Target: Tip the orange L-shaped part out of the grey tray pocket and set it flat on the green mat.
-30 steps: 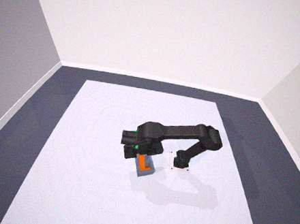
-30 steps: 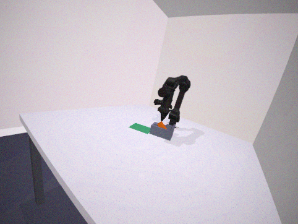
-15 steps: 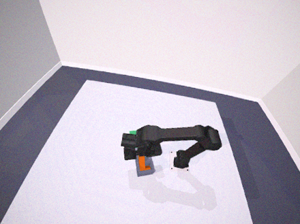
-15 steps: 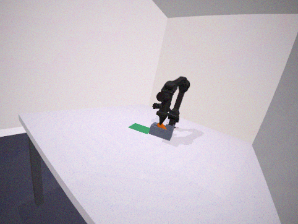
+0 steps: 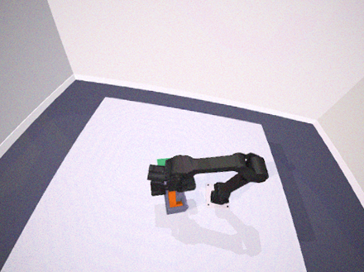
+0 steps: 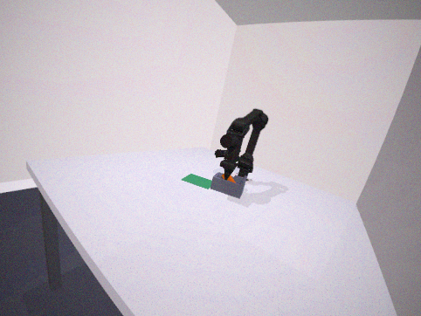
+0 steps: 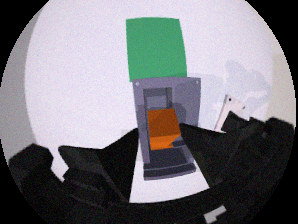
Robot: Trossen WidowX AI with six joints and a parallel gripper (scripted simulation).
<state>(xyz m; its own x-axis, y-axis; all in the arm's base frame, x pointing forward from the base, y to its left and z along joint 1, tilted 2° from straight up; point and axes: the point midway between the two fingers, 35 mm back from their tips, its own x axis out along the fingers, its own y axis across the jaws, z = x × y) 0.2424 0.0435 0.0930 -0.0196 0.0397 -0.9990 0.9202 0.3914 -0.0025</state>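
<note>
Right now my gripper tip is 14 cm to the left of the green mat, 8 cm above it and 4 cm short of it. From my gripper tip the other things lie so: orange L-shaped part: 3 cm to the left, 3 cm below, 3 cm behind.
</note>
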